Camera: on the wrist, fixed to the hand. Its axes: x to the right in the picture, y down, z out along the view.
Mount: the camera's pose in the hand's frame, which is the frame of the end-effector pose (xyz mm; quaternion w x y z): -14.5 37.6 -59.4 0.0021 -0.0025 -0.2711 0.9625
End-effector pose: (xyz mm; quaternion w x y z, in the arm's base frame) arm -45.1 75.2 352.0 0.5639 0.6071 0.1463 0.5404
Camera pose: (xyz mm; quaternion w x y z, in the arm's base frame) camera -115.5 83.0 363.5 0.4778 -0.2872 0.7383 -0.3797
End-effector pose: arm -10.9 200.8 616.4 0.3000 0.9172 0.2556 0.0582
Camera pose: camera -22.5 198.5 687.2 0.0162 0.2630 -0.9638 0.0409
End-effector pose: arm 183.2 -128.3 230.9 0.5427 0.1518 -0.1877 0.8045
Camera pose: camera 151.1 -125.2 166.8 0.8237 -0.0364 0.2956 -0.4824
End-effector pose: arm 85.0 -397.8 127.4 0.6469 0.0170 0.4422 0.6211
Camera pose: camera 22.5 -432.4 120.7 0.4765 -0.5924 0.1924 -0.6204
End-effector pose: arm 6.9 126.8 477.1 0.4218 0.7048 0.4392 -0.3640
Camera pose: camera 45.1 166.9 522.8 0.4721 0.3245 -0.7909 0.2152
